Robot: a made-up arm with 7 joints. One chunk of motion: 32 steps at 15 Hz.
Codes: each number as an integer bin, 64 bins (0 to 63) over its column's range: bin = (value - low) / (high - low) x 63, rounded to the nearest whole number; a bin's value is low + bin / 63 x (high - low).
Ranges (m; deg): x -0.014..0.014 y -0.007..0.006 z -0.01..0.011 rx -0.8..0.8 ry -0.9..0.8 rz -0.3..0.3
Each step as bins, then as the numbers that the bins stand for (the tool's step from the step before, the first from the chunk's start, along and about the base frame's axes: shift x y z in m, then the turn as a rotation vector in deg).
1 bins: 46 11 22 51 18 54
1 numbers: 0.00644 -0.00473 -0.00267 0.495 -0.414 0.214
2 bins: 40 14 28 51 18 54
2 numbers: 0.00378 -0.00411 -0.00067 0.495 -0.414 0.214
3 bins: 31 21 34 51 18 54
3 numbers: -0.00022 -0.00267 0.00133 0.495 -0.414 0.214
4 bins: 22 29 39 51 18 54
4 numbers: -0.00422 -0.00102 0.00300 0.495 -0.414 0.214
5 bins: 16 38 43 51 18 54
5 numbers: -0.00689 0.00084 0.00433 0.495 -0.414 0.214
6 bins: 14 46 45 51 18 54
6 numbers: -0.00778 0.00249 0.00500 0.495 -0.414 0.214
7 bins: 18 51 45 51 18 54
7 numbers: -0.00600 0.00352 0.00500 0.495 -0.414 0.214
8 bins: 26 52 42 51 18 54
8 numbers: -0.00244 0.00373 0.00400 0.495 -0.414 0.214
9 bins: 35 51 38 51 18 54
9 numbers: 0.00156 0.00352 0.00267 0.495 -0.414 0.214
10 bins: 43 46 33 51 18 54
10 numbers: 0.00511 0.00249 0.00100 0.495 -0.414 0.214
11 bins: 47 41 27 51 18 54
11 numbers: 0.00689 0.00146 -0.00100 0.495 -0.414 0.214
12 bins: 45 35 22 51 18 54
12 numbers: 0.00600 0.00022 -0.00267 0.495 -0.414 0.214
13 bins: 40 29 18 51 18 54
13 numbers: 0.00378 -0.00102 -0.00400 0.495 -0.414 0.214
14 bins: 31 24 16 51 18 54
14 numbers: -0.00022 -0.00205 -0.00467 0.495 -0.414 0.214
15 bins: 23 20 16 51 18 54
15 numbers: -0.00378 -0.00287 -0.00467 0.495 -0.414 0.214
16 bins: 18 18 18 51 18 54
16 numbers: -0.00600 -0.00329 -0.00400 0.495 -0.414 0.214
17 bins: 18 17 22 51 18 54
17 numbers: -0.00600 -0.00349 -0.00267 0.495 -0.414 0.214
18 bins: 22 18 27 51 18 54
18 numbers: -0.00422 -0.00329 -0.00100 0.495 -0.414 0.214
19 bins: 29 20 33 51 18 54
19 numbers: -0.00111 -0.00287 0.00100 0.495 -0.414 0.214
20 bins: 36 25 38 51 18 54
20 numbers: 0.00200 -0.00184 0.00267 0.495 -0.414 0.214
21 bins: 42 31 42 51 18 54
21 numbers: 0.00467 -0.00060 0.00400 0.495 -0.414 0.214
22 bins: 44 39 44 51 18 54
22 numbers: 0.00556 0.00105 0.00467 0.495 -0.414 0.214
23 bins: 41 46 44 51 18 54
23 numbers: 0.00422 0.00249 0.00467 0.495 -0.414 0.214
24 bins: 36 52 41 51 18 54
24 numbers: 0.00200 0.00373 0.00367 0.495 -0.414 0.214
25 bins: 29 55 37 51 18 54
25 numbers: -0.00111 0.00435 0.00233 0.495 -0.414 0.214
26 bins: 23 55 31 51 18 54
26 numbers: -0.00378 0.00435 0.00033 0.495 -0.414 0.214
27 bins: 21 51 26 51 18 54
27 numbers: -0.00467 0.00352 -0.00133 0.495 -0.414 0.214
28 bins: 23 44 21 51 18 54
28 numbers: -0.00378 0.00208 -0.00300 0.495 -0.414 0.214
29 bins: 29 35 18 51 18 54
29 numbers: -0.00111 0.00022 -0.00400 0.495 -0.414 0.214
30 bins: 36 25 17 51 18 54
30 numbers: 0.00200 -0.00184 -0.00433 0.495 -0.414 0.214
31 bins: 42 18 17 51 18 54
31 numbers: 0.00467 -0.00329 -0.00433 0.495 -0.414 0.214
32 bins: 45 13 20 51 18 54
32 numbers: 0.00600 -0.00432 -0.00333 0.495 -0.414 0.214
